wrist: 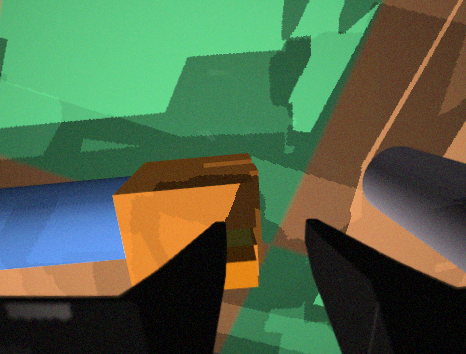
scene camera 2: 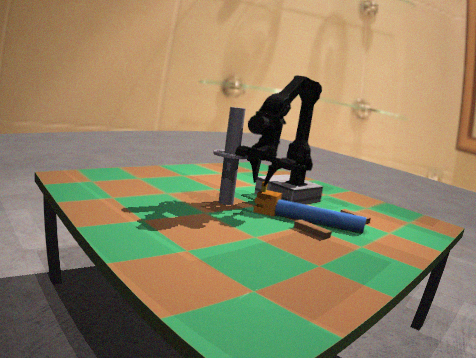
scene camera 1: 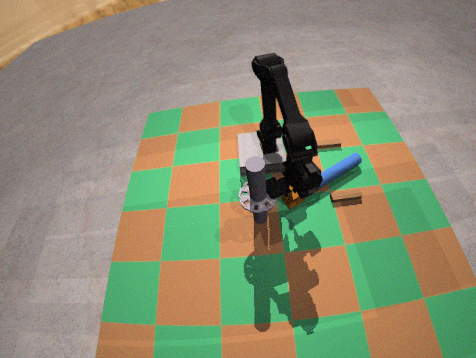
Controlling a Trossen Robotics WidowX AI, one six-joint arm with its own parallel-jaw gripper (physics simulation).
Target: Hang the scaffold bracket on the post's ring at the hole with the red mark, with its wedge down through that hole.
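Note:
The scaffold bracket, a blue tube (scene camera 1: 342, 169) (scene camera 2: 320, 215) (wrist: 60, 225) with an orange head (scene camera 1: 291, 200) (scene camera 2: 267, 204) (wrist: 170, 225), lies low over the table. The small orange wedge (scene camera 2: 264, 187) sticks up at the head's end beside the post. The grey post (scene camera 1: 257, 185) (scene camera 2: 235, 130) (wrist: 425, 195) stands upright, with a pale holed ring (scene camera 1: 256, 208) (scene camera 2: 218, 152) around it. The red mark does not show. My gripper (scene camera 2: 260, 183) (wrist: 265, 230) is partly open and empty, pointing down above the head's end. One finger overlaps the head in the wrist view. The arm hides the fingertips in scene camera 1.
Two brown blocks (scene camera 1: 346, 198) (scene camera 2: 312, 229) lie near the tube, one on each side. My arm's grey base (scene camera 1: 248, 147) (scene camera 2: 305, 193) stands behind the post. The post and ring are close beside the gripper. The checkered table (scene camera 1: 190, 290) (scene camera 2: 250, 320) carries everything.

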